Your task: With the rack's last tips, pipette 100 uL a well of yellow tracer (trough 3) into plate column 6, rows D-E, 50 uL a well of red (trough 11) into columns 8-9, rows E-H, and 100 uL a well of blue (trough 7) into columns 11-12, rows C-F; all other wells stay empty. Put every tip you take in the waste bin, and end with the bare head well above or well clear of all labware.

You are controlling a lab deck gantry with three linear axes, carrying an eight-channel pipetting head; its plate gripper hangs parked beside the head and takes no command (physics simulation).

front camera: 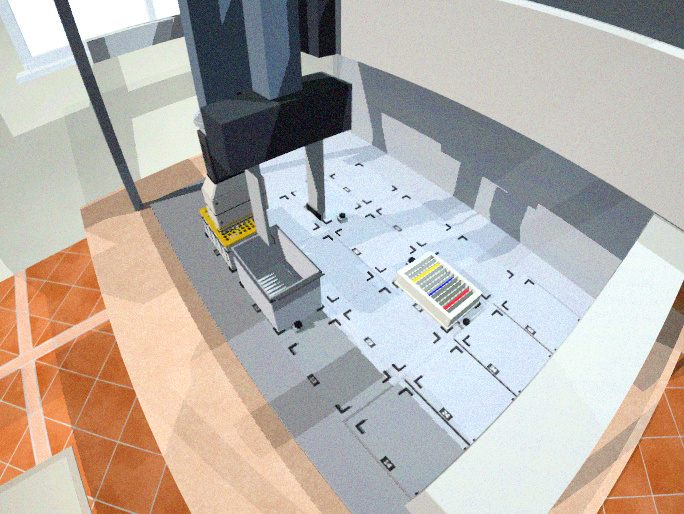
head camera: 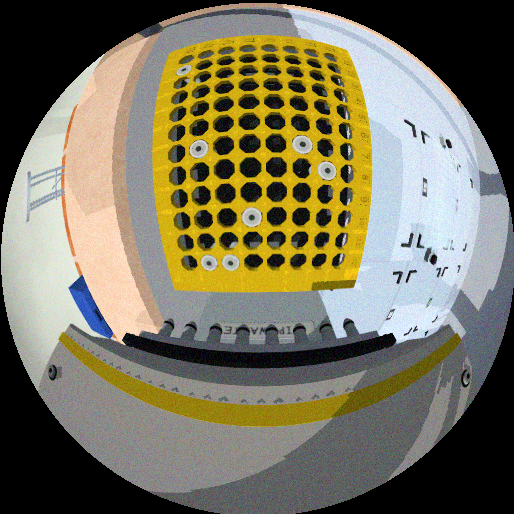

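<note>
The pipetting head (front camera: pixel 227 200) is low at the yellow tip rack (front camera: pixel 237 235) (head camera: pixel 265 282). In the head camera, several pale tips sit scattered in the rack, including one tip (head camera: pixel 251 217) near the middle and two neighbouring tips (head camera: pixel 209 263) (head camera: pixel 230 263) in the nearest row. The nozzles (head camera: pixel 271 334) look bare, beyond the rack's column-12 edge. The parked plate gripper (front camera: pixel 293 227) has its fingers wide apart, with nothing between. The grey waste bin (front camera: pixel 298 306) holds white tips (front camera: pixel 270 284). The white reservoir (front camera: pixel 421 301) shows yellow (front camera: pixel 426 273), blue (front camera: pixel 440 287) and red (front camera: pixel 456 299) troughs. The plate cannot be made out.
A gripper finger (front camera: pixel 259 204) overlaps the bin's far end in the front view. Small black knobs (front camera: pixel 341 216) (front camera: pixel 298 324) stand on the deck. A dark post (front camera: pixel 99 99) stands at the left edge. A blue object (head camera: pixel 90 307) lies beyond the deck's side in the head camera.
</note>
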